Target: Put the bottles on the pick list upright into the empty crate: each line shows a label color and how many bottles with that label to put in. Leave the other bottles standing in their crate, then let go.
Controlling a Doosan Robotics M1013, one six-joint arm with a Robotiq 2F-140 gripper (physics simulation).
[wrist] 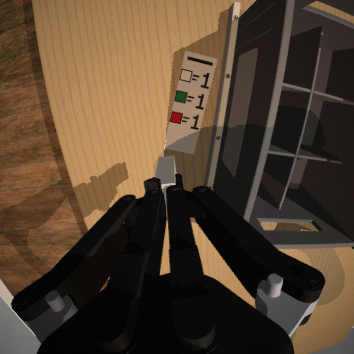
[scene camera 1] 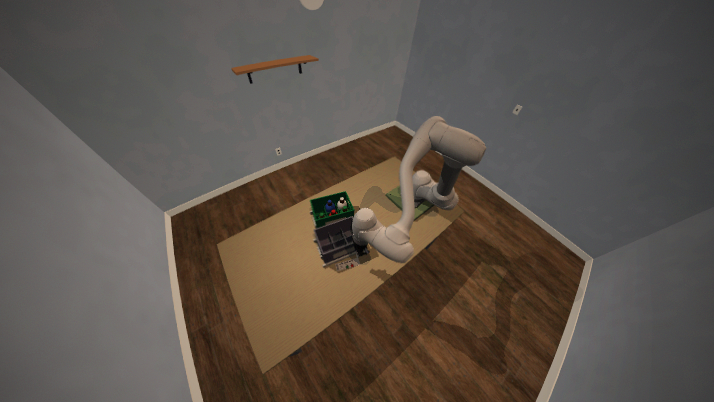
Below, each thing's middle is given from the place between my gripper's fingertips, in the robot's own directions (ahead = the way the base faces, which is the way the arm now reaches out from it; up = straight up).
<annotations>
Right now the pick list (wrist: pixel 196 73) is 50 mm ahead of my hand, 40 mm to the right of it and 150 mm below it.
</annotations>
